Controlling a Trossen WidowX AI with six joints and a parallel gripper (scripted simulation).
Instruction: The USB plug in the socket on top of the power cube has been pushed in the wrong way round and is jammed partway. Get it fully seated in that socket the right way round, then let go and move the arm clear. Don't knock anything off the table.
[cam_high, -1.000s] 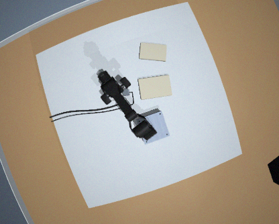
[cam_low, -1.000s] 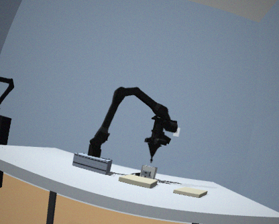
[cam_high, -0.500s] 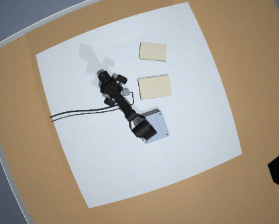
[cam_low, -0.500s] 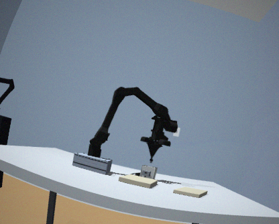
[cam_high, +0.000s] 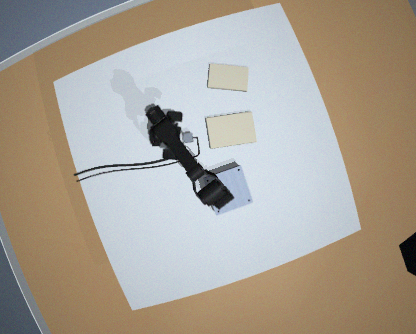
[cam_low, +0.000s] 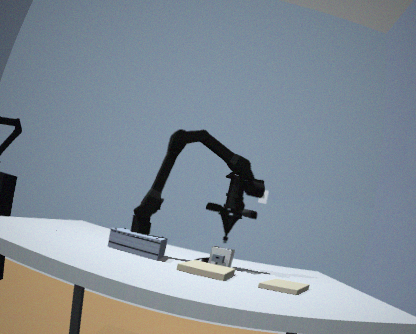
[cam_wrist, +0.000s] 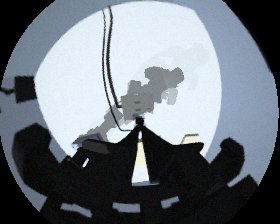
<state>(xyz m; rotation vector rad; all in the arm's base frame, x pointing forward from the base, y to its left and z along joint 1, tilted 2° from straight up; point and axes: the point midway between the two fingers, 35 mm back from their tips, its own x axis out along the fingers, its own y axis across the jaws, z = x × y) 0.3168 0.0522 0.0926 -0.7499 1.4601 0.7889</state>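
Now: the USB plug 20 mm below my gripper tip.
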